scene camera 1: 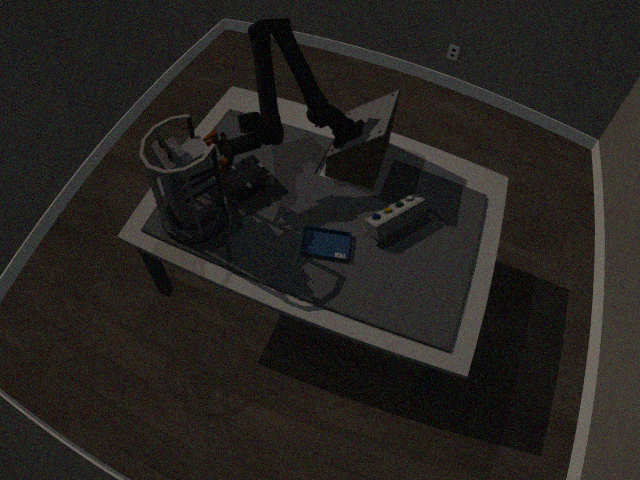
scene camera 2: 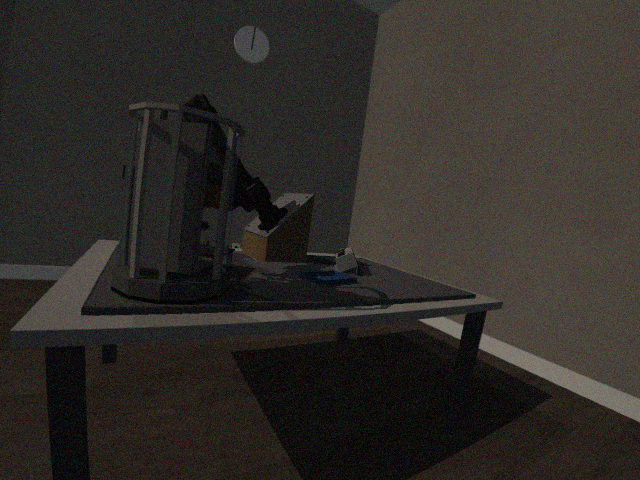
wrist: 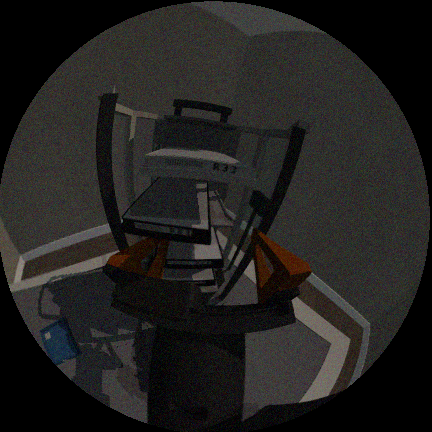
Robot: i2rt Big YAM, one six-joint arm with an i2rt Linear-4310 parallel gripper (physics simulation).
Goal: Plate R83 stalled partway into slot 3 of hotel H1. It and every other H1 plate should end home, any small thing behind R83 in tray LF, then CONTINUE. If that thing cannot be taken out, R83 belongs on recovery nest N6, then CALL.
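Where they show: gripper, between the fingertips: [wrist: 209, 231]; arm's base, origin of its link: [scene camera 1: 349, 134] [scene camera 2: 274, 220].
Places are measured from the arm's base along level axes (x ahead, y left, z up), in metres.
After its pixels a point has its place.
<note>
The round open-framed hotel [scene camera 1: 178, 168] @[x 0.465, y -0.416, z 0.220 m] [scene camera 2: 139, 196] @[x 0.442, y -0.559, z 0.045 m] stands at the table's left end. In the wrist view, a pale plate marked R33 [wrist: 192, 161] @[x 0.304, y -0.407, z 0.155 m] sits high in it. Below it, plate R83 [wrist: 167, 200] @[x 0.345, y -0.415, z 0.105 m], dark-topped with a pale strip, sticks out toward me and looks skewed; its label is blurred. More plates [wrist: 192, 253] @[x 0.306, y -0.422, z 0.052 m] lie lower. My gripper [scene camera 1: 217, 149] [wrist: 209, 231] @[x 0.301, y -0.439, z 0.082 m] is open and empty at the hotel's open side, its orange fingers just below and in front of R83, one on the left and one farther out on the right. I cannot make out a small thing behind R83.
A blue tray [scene camera 1: 327, 244] @[x 0.371, y 0.010, z -0.149 m] [scene camera 2: 336, 277] @[x 0.352, y 0.057, z -0.149 m] [wrist: 60, 341] lies mid-table, its label unreadable. A box with coloured buttons [scene camera 1: 395, 210] @[x 0.225, y 0.206, z -0.082 m] stands right of it. A slant-topped wooden box [scene camera 1: 356, 165] @[x 0.085, y 0.045, z -0.060 m] [scene camera 2: 289, 237] @[x 0.084, y 0.030, z -0.056 m] stands behind. A dark fixture [scene camera 1: 253, 180] @[x 0.219, y -0.289, z -0.092 m] stands beside the hotel. Upright cage posts [wrist: 105, 165] @[x 0.350, y -0.356, z 0.151 m] flank the plates.
</note>
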